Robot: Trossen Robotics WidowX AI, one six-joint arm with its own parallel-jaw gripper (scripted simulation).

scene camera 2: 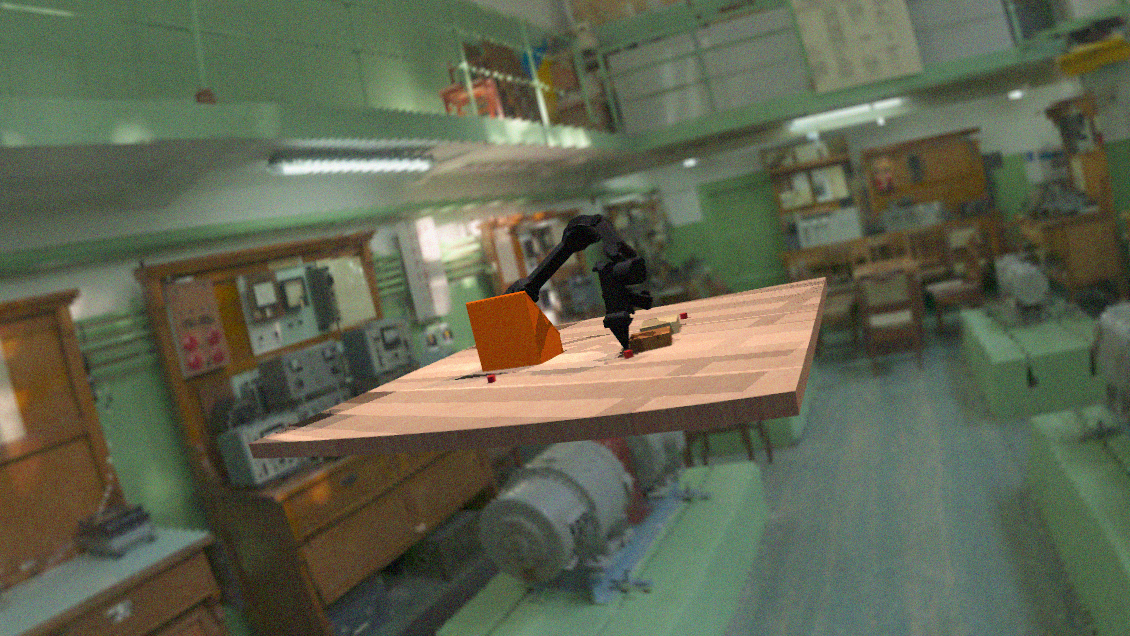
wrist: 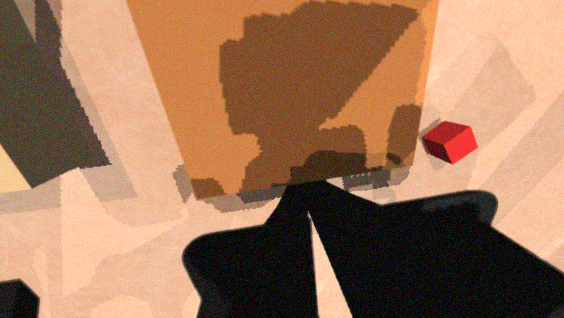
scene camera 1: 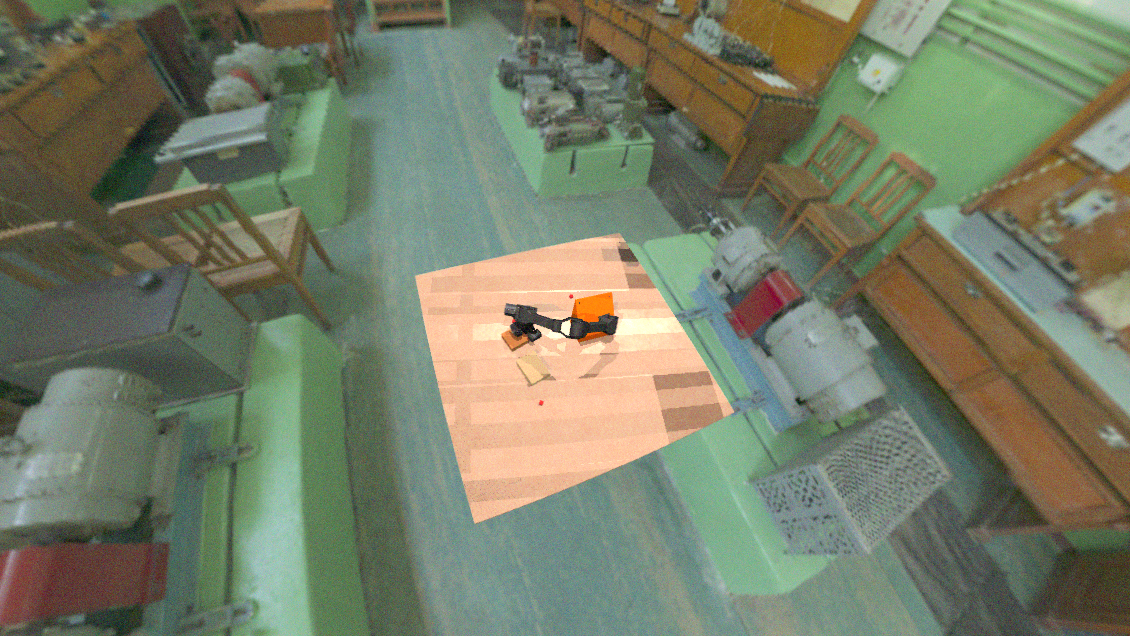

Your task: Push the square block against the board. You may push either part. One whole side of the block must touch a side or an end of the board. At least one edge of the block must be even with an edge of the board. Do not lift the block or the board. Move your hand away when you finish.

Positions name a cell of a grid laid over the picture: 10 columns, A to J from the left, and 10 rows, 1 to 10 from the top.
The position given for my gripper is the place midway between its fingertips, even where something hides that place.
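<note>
Shut and holding nothing, my gripper (scene camera 2: F6) can also be seen in the wrist view (wrist: F6). A brown square block (scene camera 2: F6) is here as well, and I see that block again in the wrist view (wrist: E4). There is also a small red cube (wrist: H5), along with a tan board (wrist: A5).
</note>
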